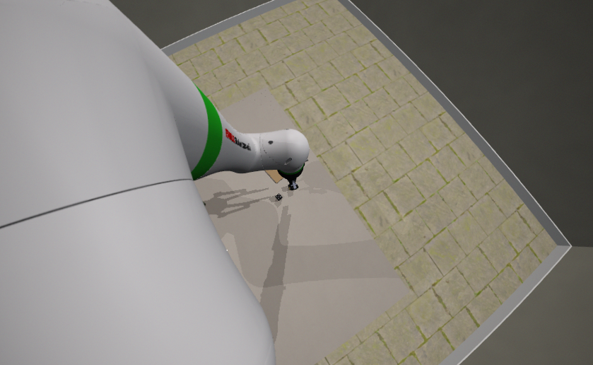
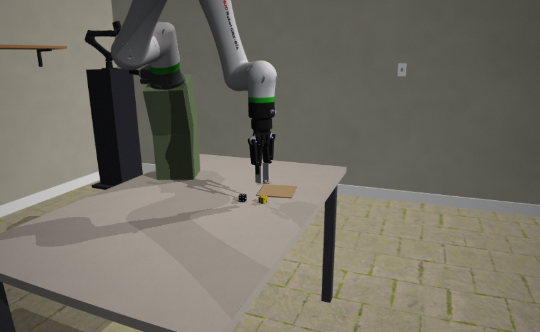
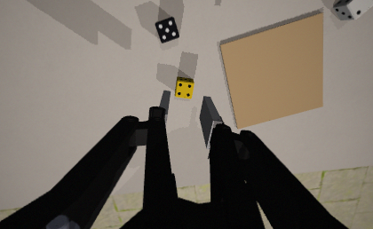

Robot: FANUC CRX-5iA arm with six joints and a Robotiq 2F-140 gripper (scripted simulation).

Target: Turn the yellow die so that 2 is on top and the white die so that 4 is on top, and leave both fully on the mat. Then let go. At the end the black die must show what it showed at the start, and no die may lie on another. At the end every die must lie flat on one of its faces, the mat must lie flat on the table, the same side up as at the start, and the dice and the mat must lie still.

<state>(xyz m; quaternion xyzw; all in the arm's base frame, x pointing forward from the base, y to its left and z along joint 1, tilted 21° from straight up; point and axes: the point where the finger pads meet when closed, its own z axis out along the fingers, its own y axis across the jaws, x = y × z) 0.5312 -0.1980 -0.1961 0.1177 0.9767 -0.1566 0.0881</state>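
My hand is 10 cm above the yellow die. The rest, counted from my hand: tan mat: 14 cm to the left, 11 cm below; then white die: 8 cm behind, 22 cm to the left, 10 cm below; then black die: 8 cm behind, 1 cm to the right, 10 cm below.
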